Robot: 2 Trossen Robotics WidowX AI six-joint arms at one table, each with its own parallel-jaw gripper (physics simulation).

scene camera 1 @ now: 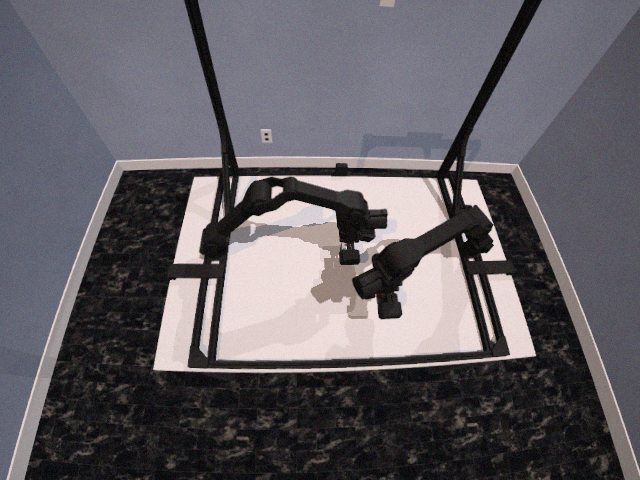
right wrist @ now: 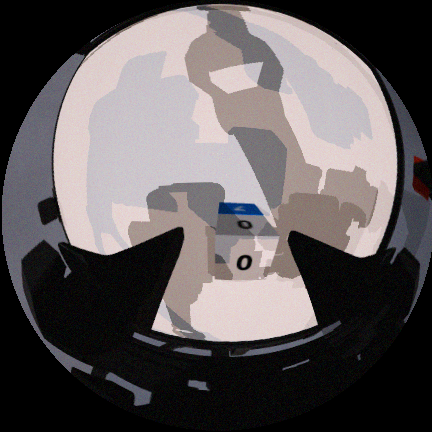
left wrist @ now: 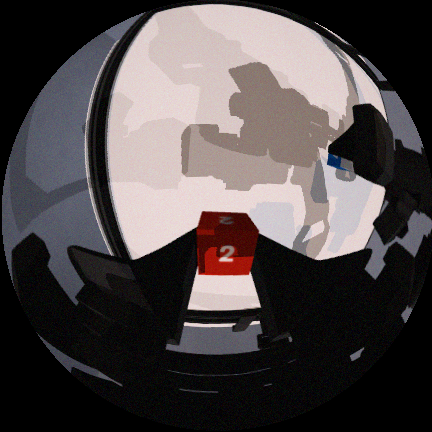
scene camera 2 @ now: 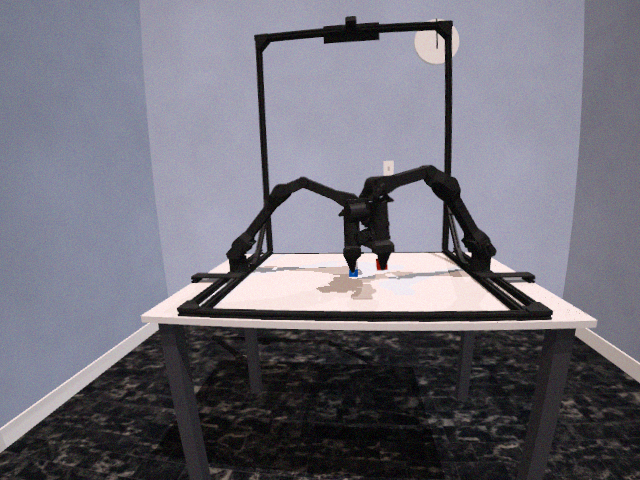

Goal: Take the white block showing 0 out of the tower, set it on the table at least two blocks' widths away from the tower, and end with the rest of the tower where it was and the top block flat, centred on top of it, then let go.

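Frame: origin at the left arm's base, x back, y right, z up, level; centimetres.
Where they show: left gripper, fingertip midpoint: [scene camera 1: 381,294] [left wrist: 222,232] [scene camera 2: 382,268]; right gripper, fingertip midpoint: [scene camera 1: 345,249] [right wrist: 237,234] [left wrist: 345,157] [scene camera 2: 352,269]; left arm's base at its link origin: [scene camera 1: 470,250] [scene camera 2: 480,270]; right arm's base at its link origin: [scene camera 1: 215,251] [right wrist: 219,348] [scene camera 2: 238,271].
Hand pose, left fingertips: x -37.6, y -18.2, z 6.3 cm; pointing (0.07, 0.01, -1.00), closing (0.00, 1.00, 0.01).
Observation:
Each offset is from my left fingertips to the top centre of the thing. Level surfaces: height alone.
The white block showing 0 {dy +18.6, dx -9.1, dz -2.4 cm} [right wrist: 244,255] sits on the blue block {dy +18.6, dx -9.1, dz -5.3 cm} [scene camera 2: 355,274] [left wrist: 333,160] [right wrist: 240,209], which appears to stand on the table. In the right wrist view the white block lies between the spread fingers of my right gripper [right wrist: 237,231] [scene camera 2: 353,270]. That gripper is open, with gaps beside the block. My left gripper [left wrist: 222,232] [scene camera 2: 382,265] is shut on the red block showing 2 {dy +0.0, dx -0.3, dz +3.0 cm} [left wrist: 240,265] [scene camera 2: 378,265], to the right of the blue and white blocks in scene camera 2. Whether the red block touches the table I cannot tell. In scene camera 1 the arms hide most of the blocks.
The white table {dz -8.2 cm} [scene camera 1: 273,330] is bordered by a black frame [scene camera 1: 346,363] with tall posts. The two arms stand close together over the middle, with the left arm nearer the bottom of scene camera 1. Dark arm shadows cover parts of the table.

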